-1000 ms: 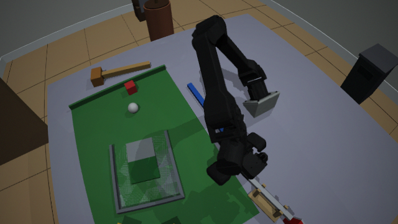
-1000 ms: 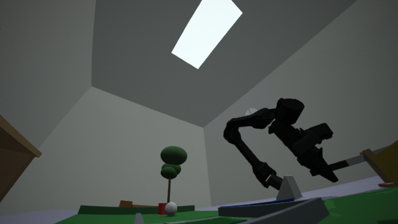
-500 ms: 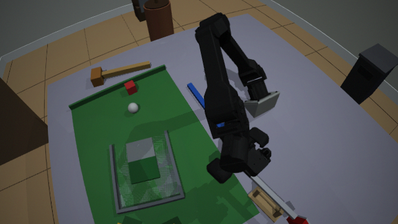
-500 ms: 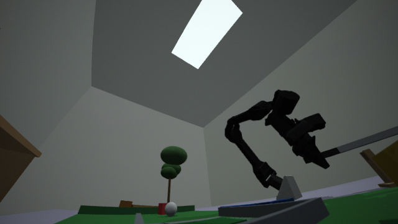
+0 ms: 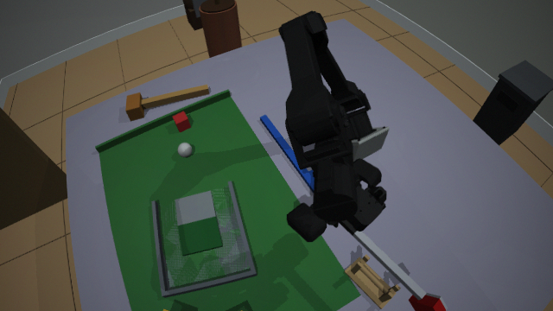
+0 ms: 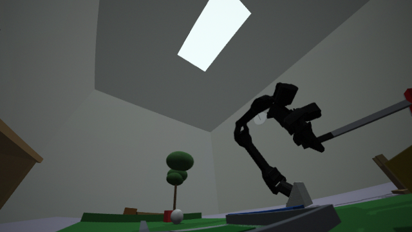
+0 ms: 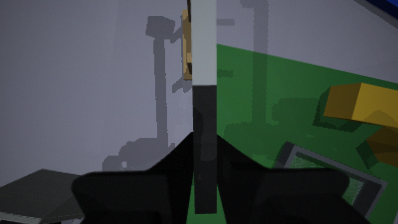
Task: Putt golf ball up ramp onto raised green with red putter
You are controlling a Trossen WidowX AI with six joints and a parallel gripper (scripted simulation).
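Right now the red putter is 110 mm to the left of my gripper tip, 30 mm above it and 20 mm behind it. The rest, counted from my gripper tip: white golf ball: 420 mm to the right, 210 mm ahead, 100 mm below; wooden rack: 130 mm to the left, 90 mm below, 30 mm behind; dark green back wall: 590 mm to the right, 240 mm ahead, 110 mm below.
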